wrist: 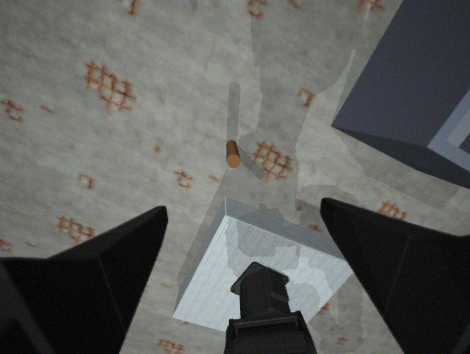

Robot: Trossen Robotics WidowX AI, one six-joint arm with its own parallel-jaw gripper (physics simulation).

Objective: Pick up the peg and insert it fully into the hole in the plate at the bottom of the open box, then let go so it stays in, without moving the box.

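Places are measured from the arm's base along level axes (x left, y back, z up), in centimetres.
Where they show: gripper, fingertip midpoint: (244,209); arm's base at its link origin: (259,283).
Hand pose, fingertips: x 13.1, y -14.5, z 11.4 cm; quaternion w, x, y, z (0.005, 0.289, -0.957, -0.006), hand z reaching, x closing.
Each offset is from my fingertips to the top centre of the thing. "*": to the spot under its first point. Level surfaces: height alone.
The brown peg {dz -8.8, dx +0.4, dy -0.1 cm} (232,153) stands upright on the surface, a little above the centre of the wrist view, with its round end face toward the camera. My gripper (244,209) is open, with its black fingers wide apart at the lower left and lower right. The peg lies beyond the fingertips in the view, between their two lines and left of the midline between them, and neither finger touches it. The dark blue-grey open box {* dz -10.1, dx -9.0, dy -14.8 cm} (395,80) is at the upper right, cut off by the frame edge. Part of its pale rim shows; the plate's hole does not show.
A pale metal block (200,285) lies at the lower middle, between the fingers in the view, close below the peg. A black mechanical part (265,295) stands over it. The grey stone-like surface {dz -16.8 cm} (170,115) has rust-coloured marks and several shadows.
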